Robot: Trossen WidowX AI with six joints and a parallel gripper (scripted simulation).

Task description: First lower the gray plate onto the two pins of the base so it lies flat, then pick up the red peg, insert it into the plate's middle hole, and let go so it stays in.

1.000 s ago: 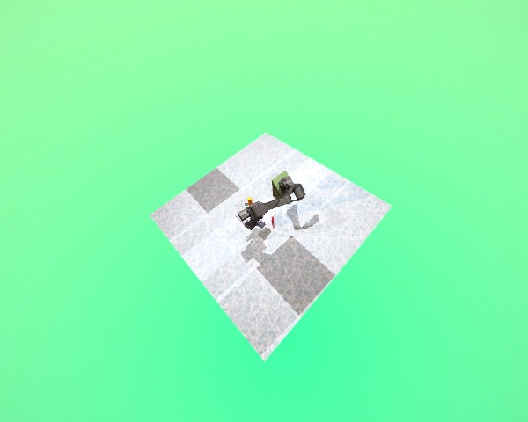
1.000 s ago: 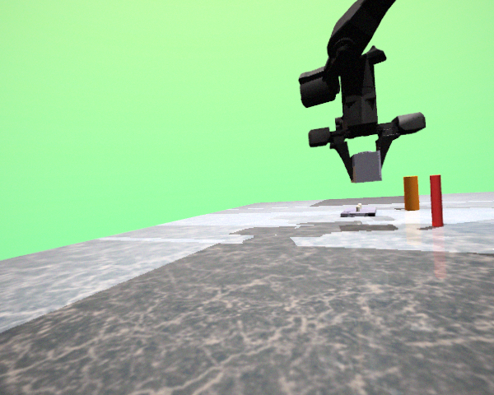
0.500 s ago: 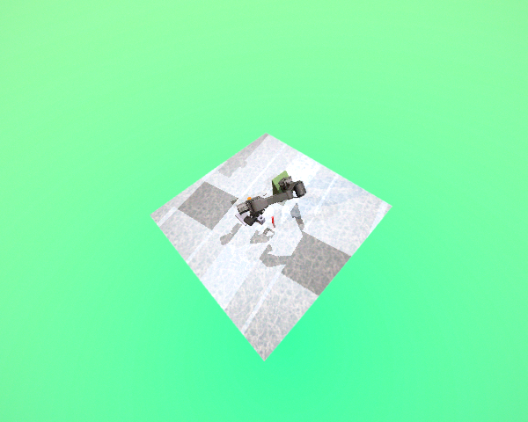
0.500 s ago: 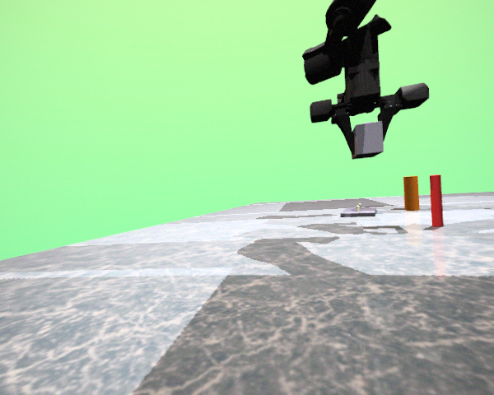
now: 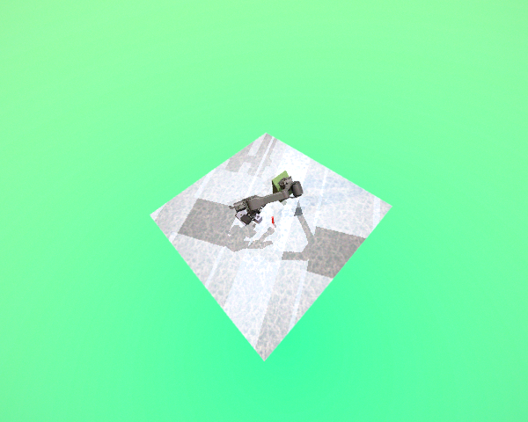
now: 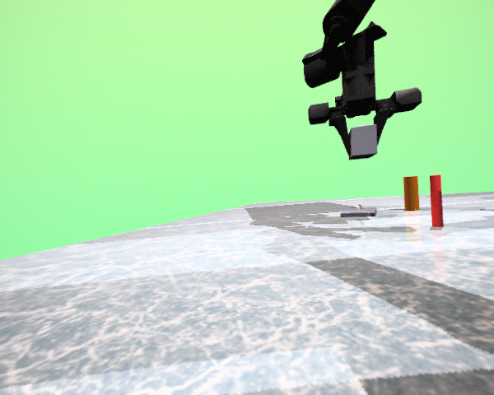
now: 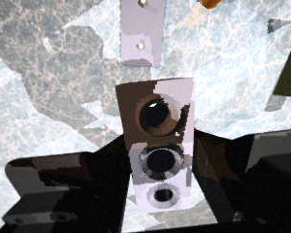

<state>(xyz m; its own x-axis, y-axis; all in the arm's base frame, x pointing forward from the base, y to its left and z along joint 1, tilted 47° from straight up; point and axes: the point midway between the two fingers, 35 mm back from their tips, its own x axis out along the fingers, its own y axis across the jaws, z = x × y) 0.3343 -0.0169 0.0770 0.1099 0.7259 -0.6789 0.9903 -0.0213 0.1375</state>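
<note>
My gripper tip is 10 cm past the red peg, 9 cm above it and 6 cm to the right of it. Also, from my gripper tip: orange cylinder 17 cm to the right, 11 cm behind, 9 cm below; then gray plate 3 cm above.
</note>
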